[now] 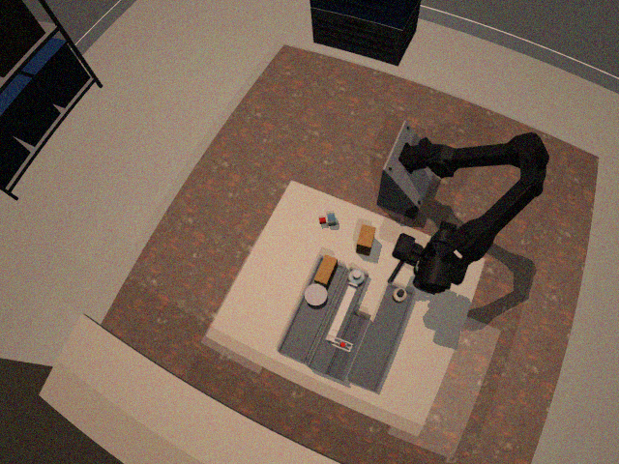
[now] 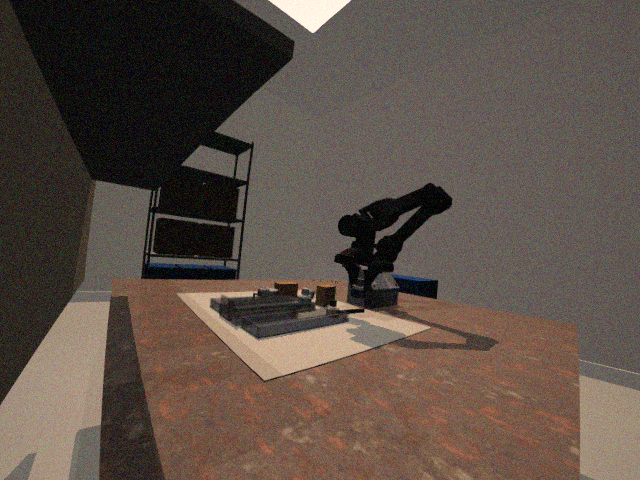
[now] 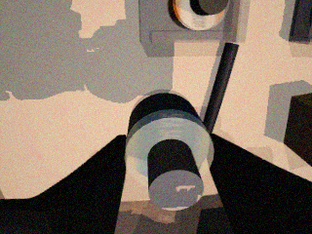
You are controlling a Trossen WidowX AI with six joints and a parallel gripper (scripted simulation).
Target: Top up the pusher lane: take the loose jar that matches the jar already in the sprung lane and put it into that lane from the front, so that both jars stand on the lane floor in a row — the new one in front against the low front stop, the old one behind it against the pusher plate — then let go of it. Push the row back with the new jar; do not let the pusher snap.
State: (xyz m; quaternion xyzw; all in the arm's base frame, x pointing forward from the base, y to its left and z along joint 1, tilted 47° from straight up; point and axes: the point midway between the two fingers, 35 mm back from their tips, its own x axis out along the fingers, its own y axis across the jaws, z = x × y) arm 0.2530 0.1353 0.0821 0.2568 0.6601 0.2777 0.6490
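My gripper tip is now 230 mm to the left of the orange box, 110 mm short of it and 50 mm above it. The rest, counted from my gripper tip: red mark: 260 mm ahead, 110 mm to the right, 10 mm below; grey lane rack: 230 mm ahead, 120 mm to the right, 70 mm below; dark rod: 80 mm below, 60 mm to the right, 20 mm behind.
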